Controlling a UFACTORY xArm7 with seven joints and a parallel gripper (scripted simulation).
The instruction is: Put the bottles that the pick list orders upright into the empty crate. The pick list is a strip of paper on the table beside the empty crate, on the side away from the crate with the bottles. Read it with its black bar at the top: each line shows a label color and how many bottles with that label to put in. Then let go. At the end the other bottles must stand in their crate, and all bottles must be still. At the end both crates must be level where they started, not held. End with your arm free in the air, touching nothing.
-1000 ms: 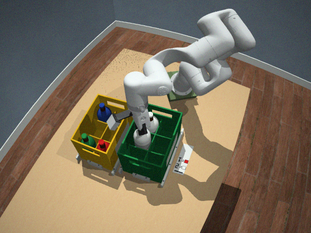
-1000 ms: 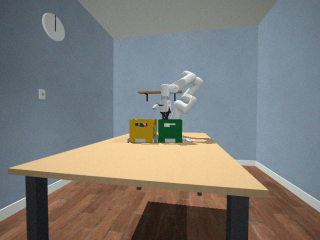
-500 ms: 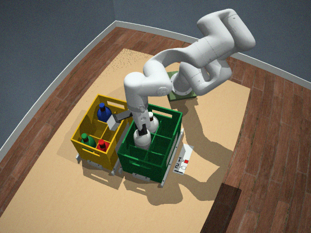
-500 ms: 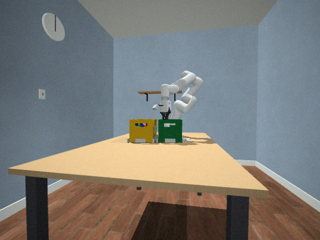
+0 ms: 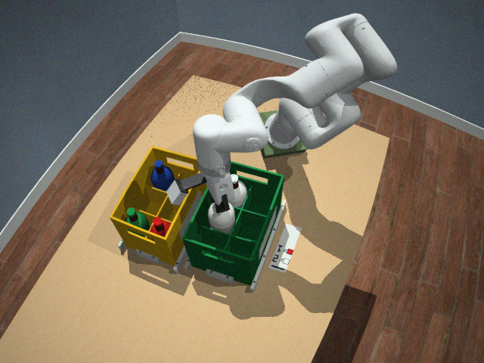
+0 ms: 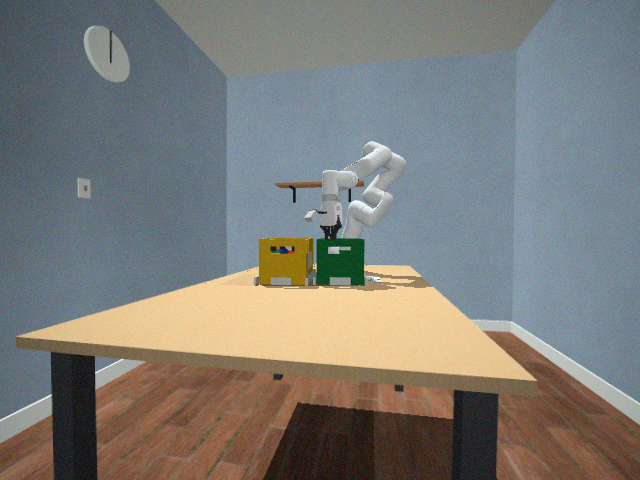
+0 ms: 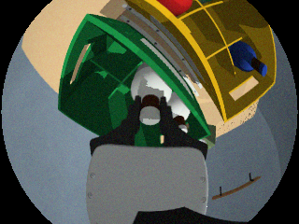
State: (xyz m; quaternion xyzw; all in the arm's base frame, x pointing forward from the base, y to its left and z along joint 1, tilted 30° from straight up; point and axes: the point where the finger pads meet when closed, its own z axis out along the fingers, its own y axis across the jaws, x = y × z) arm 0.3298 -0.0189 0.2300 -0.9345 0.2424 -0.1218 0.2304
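Right now the green crate is 100 mm below my hand, 40 mm to the left of it and 20 mm behind it. Round my hand: red-labelled bottle: 150 mm ahead, 90 mm to the right, 90 mm below; then blue bottle: 240 mm to the right, 90 mm below, 10 mm ahead; then yellow crate: 160 mm to the right, 100 mm below, 80 mm ahead.
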